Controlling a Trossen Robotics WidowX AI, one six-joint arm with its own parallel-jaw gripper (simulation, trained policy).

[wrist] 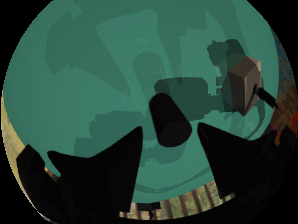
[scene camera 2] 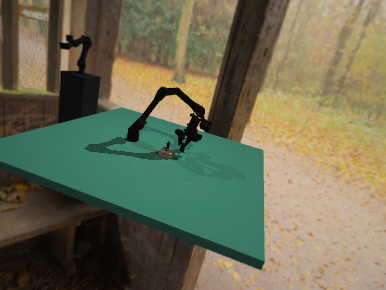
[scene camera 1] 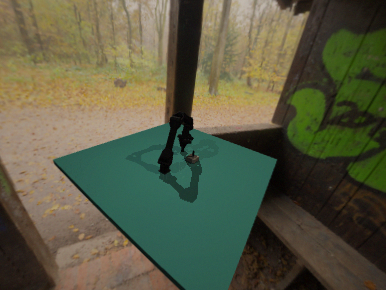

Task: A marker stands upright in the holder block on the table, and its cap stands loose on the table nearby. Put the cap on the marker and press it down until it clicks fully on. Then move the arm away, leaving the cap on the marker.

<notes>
The pictures show: my gripper, a black cap and a holder block.
</notes>
